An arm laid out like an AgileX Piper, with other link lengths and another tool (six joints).
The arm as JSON. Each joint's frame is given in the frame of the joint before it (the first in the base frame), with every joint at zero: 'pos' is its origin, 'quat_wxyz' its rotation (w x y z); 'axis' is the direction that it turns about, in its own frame. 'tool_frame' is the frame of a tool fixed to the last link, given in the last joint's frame.
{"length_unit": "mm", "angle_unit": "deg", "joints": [
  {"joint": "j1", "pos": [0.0, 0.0, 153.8], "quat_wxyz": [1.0, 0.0, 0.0, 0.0], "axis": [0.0, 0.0, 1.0]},
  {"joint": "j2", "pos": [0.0, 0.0, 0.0], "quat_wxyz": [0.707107, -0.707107, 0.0, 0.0], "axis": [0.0, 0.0, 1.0]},
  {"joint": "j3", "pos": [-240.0, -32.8, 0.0], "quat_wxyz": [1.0, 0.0, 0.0, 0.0], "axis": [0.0, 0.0, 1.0]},
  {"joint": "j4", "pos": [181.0, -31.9, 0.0], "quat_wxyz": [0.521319, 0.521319, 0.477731, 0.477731], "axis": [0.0, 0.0, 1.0]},
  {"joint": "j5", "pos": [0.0, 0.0, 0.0], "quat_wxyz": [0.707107, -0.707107, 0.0, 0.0], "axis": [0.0, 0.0, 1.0]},
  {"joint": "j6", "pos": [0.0, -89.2, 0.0], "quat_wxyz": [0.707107, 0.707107, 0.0, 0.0], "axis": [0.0, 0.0, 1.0]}
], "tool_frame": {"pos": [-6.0, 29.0, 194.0], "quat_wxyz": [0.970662, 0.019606, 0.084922, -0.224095]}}
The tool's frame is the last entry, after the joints.
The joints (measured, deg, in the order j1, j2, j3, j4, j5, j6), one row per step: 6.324, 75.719, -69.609, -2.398, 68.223, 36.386; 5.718, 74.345, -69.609, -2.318, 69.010, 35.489; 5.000, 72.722, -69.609, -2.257, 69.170, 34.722; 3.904, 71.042, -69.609, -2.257, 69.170, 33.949; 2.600, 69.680, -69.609, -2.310, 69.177, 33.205; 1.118, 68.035, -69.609, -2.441, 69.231, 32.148; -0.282, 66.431, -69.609, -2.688, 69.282, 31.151; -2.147, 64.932, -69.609, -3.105, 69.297, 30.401; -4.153, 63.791, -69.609, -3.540, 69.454, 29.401; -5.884, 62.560, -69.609, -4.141, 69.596, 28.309
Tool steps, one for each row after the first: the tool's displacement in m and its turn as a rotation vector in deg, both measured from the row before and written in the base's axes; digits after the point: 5 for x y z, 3 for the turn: -0.00340, -0.00265, 0.00480, -0.182, -0.576, 0.198; -0.00067, -0.00294, 0.00726, -0.091, -1.449, -0.013; 0.00000, -0.00492, 0.00784, -0.180, -1.671, -0.388; -0.00012, -0.00615, 0.00628, -0.292, -1.346, -0.635; -0.00079, -0.00722, 0.00739, -0.552, -1.569, -0.552; -0.00115, -0.00734, 0.00714, -0.703, -1.516, -0.555; -0.00126, -0.01029, 0.00673, -0.813, -1.432, -1.279; -0.00220, -0.01084, 0.00457, -0.989, -0.877, -1.235; -0.00273, -0.01014, 0.00495, -1.249, -0.915, -0.935
